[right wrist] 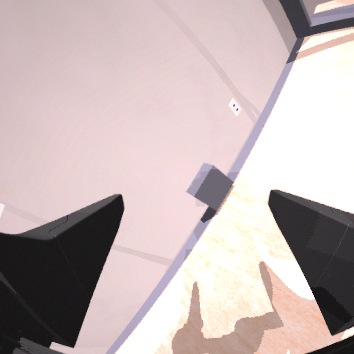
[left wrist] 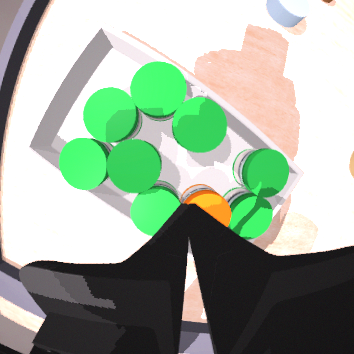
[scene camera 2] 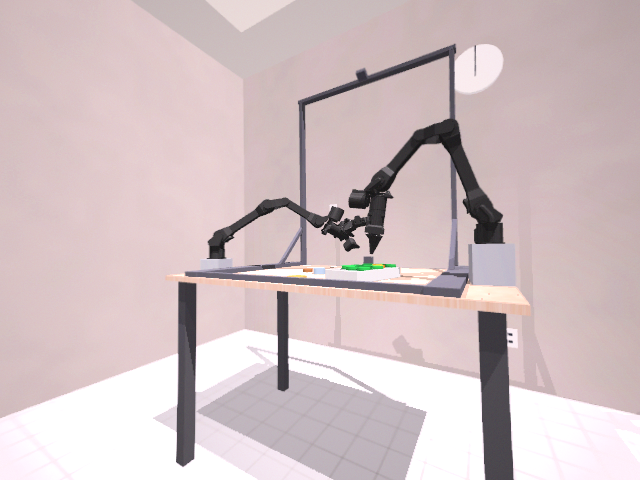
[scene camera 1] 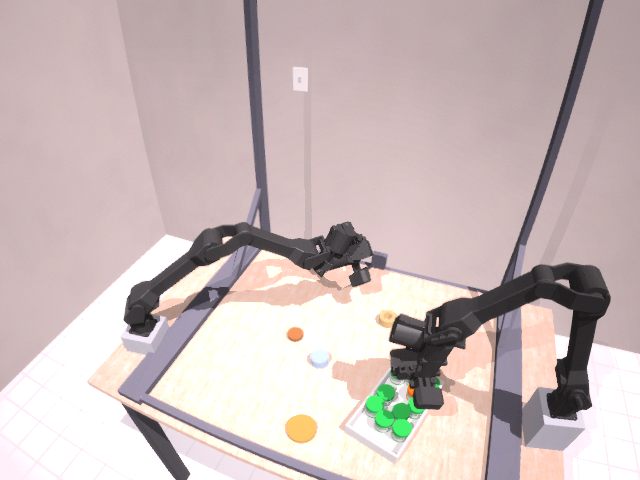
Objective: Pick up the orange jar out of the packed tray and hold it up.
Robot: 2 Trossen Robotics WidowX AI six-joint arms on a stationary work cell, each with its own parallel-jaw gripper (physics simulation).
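Frame: origin at the left arm's base, x ahead, y left, z up, level; metres.
Seen in the pictures: left gripper, fingertip midpoint: (left wrist: 187, 209) (scene camera 2: 371, 254) (scene camera 1: 411, 387); right gripper, fingertip midpoint: (right wrist: 196, 199) (scene camera 2: 356, 241); left arm's base, link origin: (scene camera 2: 489, 243) (scene camera 1: 561, 406); right arm's base, link origin: (scene camera 2: 216, 258) (scene camera 1: 143, 326).
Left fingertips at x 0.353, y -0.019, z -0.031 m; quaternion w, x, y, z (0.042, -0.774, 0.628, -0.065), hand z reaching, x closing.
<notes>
Pixels of each thing's middle, then the offset from my left fingertips to it.
- orange jar, body centre: (left wrist: 201, 208) (scene camera 1: 415, 393) dx -0.019, dy -0.026, dz -0.060 m
- white tray, body centre: (left wrist: 166, 155) (scene camera 1: 395, 409) (scene camera 2: 364, 277) dx +0.023, dy +0.017, dz -0.082 m
- flat orange disc, body centre: (scene camera 1: 301, 428) dx +0.238, dy +0.118, dz -0.079 m
- light blue round piece, body centre: (left wrist: 287, 5) (scene camera 1: 319, 358) dx +0.241, dy -0.091, dz -0.073 m
- small red-brown disc, body centre: (scene camera 1: 295, 334) dx +0.329, dy -0.162, dz -0.079 m
- tan ring, body centre: (scene camera 1: 387, 318) dx +0.077, dy -0.276, dz -0.073 m
The orange jar (scene camera 1: 411, 391) (left wrist: 210, 206) stands in the white tray (scene camera 1: 373, 437) (left wrist: 70, 90) (scene camera 2: 343, 274) between two green-lidded jars along one long side. In the left wrist view its lid is partly hidden behind my fingers. Several green-lidded jars (left wrist: 158, 90) (scene camera 1: 384, 420) stand around it. My left gripper (left wrist: 187, 209) (scene camera 2: 372, 252) is shut and empty, pointing down a little above the tray. In scene camera 1 its fingers partly cover the orange jar. My right gripper (right wrist: 196, 199) is open and empty, held above the table's far part, away from the tray.
Left of the tray lie a flat orange disc (scene camera 1: 301, 428), a light blue round piece (scene camera 1: 319, 358) (left wrist: 287, 11) and a small red-brown disc (scene camera 1: 295, 333). A tan ring (scene camera 1: 382, 319) lies behind the tray. The dark frame (scene camera 1: 504, 413) borders the table.
</notes>
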